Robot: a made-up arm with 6 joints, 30 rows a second.
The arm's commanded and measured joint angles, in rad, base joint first. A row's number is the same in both.
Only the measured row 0 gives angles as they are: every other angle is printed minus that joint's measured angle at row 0.
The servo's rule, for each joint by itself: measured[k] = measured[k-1] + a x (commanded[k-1-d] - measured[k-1]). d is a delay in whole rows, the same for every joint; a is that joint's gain. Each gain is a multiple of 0.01, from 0.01 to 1. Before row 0 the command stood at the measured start. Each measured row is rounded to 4 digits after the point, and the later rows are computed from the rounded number. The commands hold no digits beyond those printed.
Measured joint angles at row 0:
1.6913 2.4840 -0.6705 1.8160 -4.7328 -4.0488
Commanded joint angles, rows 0 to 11:
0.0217 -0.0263 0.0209 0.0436 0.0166 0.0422
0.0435 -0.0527 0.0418 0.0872 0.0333 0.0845
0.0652 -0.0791 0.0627 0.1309 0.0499 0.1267
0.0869 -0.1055 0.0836 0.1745 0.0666 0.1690
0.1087 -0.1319 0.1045 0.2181 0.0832 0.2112
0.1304 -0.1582 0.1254 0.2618 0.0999 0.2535
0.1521 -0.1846 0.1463 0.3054 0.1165 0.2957
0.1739 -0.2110 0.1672 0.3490 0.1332 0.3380
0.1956 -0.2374 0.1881 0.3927 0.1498 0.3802
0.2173 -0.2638 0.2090 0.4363 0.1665 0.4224
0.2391 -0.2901 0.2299 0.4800 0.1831 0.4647
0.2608 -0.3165 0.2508 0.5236 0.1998 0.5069
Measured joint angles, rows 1 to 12:
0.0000 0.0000 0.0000 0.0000 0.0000 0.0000
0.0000 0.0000 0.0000 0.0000 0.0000 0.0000
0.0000 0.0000 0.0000 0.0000 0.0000 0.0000
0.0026 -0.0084 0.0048 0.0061 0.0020 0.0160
0.0075 -0.0226 0.0133 0.0175 0.0058 0.0420
0.0144 -0.0407 0.0247 0.0334 0.0111 0.0742
0.0231 -0.0614 0.0382 0.0532 0.0178 0.1102
0.0334 -0.0840 0.0534 0.0763 0.0256 0.1486
0.0450 -0.1077 0.0700 0.1023 0.0345 0.1885
0.0579 -0.1323 0.0875 0.1307 0.0443 0.2292
0.0718 -0.1575 0.1058 0.1613 0.0550 0.2705
0.0867 -0.1831 0.1247 0.1937 0.0664 0.3122
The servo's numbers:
d 3
a 0.12 0.32 0.23 0.14 0.12 0.38

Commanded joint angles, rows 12 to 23:
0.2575 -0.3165 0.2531 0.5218 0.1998 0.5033
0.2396 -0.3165 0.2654 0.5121 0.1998 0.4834
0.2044 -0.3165 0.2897 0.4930 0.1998 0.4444
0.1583 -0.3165 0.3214 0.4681 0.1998 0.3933
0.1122 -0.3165 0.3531 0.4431 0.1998 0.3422
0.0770 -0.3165 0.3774 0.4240 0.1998 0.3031
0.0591 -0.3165 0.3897 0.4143 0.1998 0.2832
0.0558 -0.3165 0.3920 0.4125 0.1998 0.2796
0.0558 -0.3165 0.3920 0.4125 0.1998 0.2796
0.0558 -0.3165 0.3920 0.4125 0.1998 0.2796
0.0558 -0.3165 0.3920 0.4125 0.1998 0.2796
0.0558 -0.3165 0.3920 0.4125 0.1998 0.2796
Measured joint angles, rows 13 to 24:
0.1024 -0.2089 0.1441 0.2277 0.0784 0.3541
0.1188 -0.2349 0.1638 0.2630 0.0910 0.3961
0.1358 -0.2610 0.1838 0.2995 0.1041 0.4382
0.1504 -0.2788 0.1997 0.3306 0.1156 0.4629
0.1611 -0.2909 0.2148 0.3560 0.1257 0.4707
0.1663 -0.2991 0.2320 0.3752 0.1346 0.4607
0.1653 -0.3047 0.2526 0.3882 0.1424 0.4351
0.1589 -0.3085 0.2757 0.3959 0.1493 0.3998
0.1491 -0.3111 0.2991 0.3998 0.1554 0.3631
0.1383 -0.3128 0.3199 0.4018 0.1607 0.3327
0.1284 -0.3140 0.3365 0.4033 0.1654 0.3125
0.1197 -0.3148 0.3493 0.4046 0.1695 0.3000

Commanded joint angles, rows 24 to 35:
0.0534 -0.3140 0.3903 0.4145 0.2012 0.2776
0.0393 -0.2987 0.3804 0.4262 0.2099 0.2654
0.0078 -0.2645 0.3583 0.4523 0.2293 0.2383
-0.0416 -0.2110 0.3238 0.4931 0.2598 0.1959
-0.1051 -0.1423 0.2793 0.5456 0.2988 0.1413
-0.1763 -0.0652 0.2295 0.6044 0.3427 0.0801
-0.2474 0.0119 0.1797 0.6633 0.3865 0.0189
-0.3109 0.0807 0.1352 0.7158 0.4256 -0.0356
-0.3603 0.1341 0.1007 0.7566 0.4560 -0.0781
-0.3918 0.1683 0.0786 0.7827 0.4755 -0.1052
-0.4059 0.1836 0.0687 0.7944 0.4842 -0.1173
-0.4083 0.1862 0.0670 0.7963 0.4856 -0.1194
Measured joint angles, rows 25 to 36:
0.1120 -0.3153 0.3591 0.4057 0.1731 0.2922
0.1053 -0.3157 0.3667 0.4067 0.1763 0.2874
0.0994 -0.3160 0.3725 0.4075 0.1791 0.2844
0.0939 -0.3154 0.3766 0.4085 0.1818 0.2818
0.0873 -0.3101 0.3775 0.4110 0.1852 0.2756
0.0778 -0.2955 0.3731 0.4168 0.1905 0.2614
0.0635 -0.2685 0.3618 0.4275 0.1988 0.2365
0.0433 -0.2281 0.3428 0.4440 0.2108 0.2003
0.0169 -0.1760 0.3167 0.4665 0.2266 0.1546
-0.0148 -0.1159 0.2852 0.4941 0.2458 0.1030
-0.0503 -0.0530 0.2507 0.5251 0.2674 0.0503
-0.0875 0.0069 0.2162 0.5575 0.2900 0.0015

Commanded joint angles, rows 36 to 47:
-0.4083 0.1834 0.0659 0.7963 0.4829 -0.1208
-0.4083 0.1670 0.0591 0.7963 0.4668 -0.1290
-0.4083 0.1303 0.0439 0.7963 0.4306 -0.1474
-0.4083 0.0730 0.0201 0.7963 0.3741 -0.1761
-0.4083 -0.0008 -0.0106 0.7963 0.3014 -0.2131
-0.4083 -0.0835 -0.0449 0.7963 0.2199 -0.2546
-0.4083 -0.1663 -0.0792 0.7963 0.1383 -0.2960
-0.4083 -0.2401 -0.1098 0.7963 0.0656 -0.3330
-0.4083 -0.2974 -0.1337 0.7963 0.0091 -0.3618
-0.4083 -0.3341 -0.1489 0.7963 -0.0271 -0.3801
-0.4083 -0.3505 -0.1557 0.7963 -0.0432 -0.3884
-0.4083 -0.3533 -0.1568 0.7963 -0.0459 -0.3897
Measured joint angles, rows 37 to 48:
-0.1240 0.0585 0.1846 0.5890 0.3123 -0.0390
-0.1578 0.0985 0.1579 0.6178 0.3329 -0.0688
-0.1879 0.1266 0.1370 0.6428 0.3512 -0.0880
-0.2143 0.1448 0.1206 0.6643 0.3670 -0.1005
-0.2376 0.1519 0.1065 0.6828 0.3790 -0.1113
-0.2581 0.1450 0.0921 0.6987 0.3852 -0.1250
-0.2761 0.1220 0.0755 0.7124 0.3839 -0.1444
-0.2920 0.0827 0.0557 0.7241 0.3740 -0.1705
-0.3060 0.0295 0.0326 0.7342 0.3555 -0.2025
-0.3183 -0.0332 0.0069 0.7429 0.3294 -0.2380
-0.3291 -0.0994 -0.0199 0.7504 0.2977 -0.2741
-0.3386 -0.1628 -0.0461 0.7568 0.2631 -0.3074

